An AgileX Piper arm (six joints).
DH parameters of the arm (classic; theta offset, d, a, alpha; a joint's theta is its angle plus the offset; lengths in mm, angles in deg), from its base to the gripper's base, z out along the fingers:
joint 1: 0 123 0 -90
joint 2: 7.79 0 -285.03 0
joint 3: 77.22 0 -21.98 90
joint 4: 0 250.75 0 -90
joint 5: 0 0 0 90
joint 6: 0 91 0 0
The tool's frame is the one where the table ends.
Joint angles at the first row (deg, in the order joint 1, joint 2, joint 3, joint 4, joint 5, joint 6):
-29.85 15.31 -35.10 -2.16 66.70 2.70
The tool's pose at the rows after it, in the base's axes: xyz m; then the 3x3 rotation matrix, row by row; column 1 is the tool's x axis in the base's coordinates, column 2 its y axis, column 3 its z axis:
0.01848 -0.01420 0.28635; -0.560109 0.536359 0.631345; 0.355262 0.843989 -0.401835; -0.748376 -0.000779 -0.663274
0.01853 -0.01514 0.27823; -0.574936 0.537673 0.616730; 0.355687 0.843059 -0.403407; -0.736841 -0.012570 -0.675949
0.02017 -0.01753 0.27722; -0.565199 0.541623 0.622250; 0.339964 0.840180 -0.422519; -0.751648 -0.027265 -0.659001
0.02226 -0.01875 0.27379; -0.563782 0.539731 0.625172; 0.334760 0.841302 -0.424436; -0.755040 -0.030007 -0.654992
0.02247 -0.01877 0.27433; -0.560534 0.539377 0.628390; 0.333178 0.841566 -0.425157; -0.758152 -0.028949 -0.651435
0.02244 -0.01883 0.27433; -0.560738 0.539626 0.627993; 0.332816 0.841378 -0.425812; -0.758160 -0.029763 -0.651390
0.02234 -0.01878 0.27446; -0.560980 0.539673 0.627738; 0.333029 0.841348 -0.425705; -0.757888 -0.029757 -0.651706
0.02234 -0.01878 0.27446; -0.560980 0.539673 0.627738; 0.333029 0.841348 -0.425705; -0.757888 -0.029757 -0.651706
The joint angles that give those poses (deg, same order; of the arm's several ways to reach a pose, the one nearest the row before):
-29.85 13.38 -32.05 -2.16 65.25 2.59
-29.85 12.88 -30.35 -2.72 65.06 2.43
-29.85 12.89 -29.70 -3.65 63.16 2.43
-29.85 12.94 -28.73 -3.70 61.83 2.31
-29.85 12.94 -28.78 -3.65 61.60 2.31
-29.85 12.94 -28.78 -3.70 61.60 2.31
-29.85 12.94 -28.82 -3.70 61.67 2.31
-29.85 12.94 -28.82 -3.70 61.67 2.31

